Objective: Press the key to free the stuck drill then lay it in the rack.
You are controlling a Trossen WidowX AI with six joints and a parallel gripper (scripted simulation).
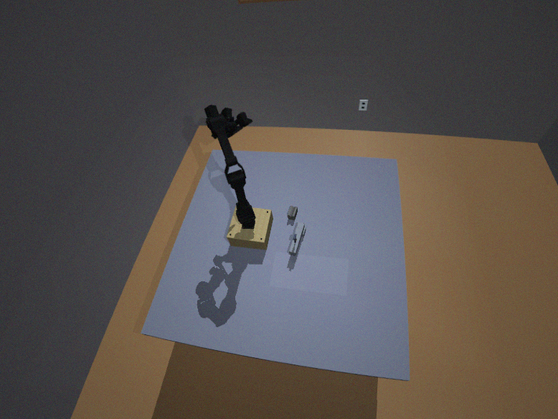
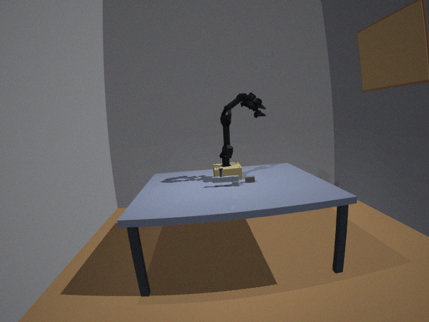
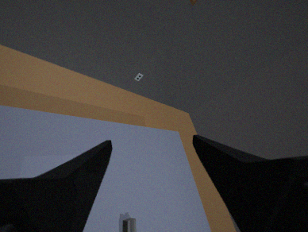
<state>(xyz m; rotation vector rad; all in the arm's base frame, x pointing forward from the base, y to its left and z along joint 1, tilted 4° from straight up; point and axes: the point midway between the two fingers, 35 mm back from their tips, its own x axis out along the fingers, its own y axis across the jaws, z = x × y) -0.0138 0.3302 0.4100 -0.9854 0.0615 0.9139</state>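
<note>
The drill lies 45 cm below my gripper tip, 39 cm to the right of it and 24 cm ahead of it. From my gripper tip the other things lie so: grey block 48 cm below, 23 cm to the right, 20 cm ahead.
</note>
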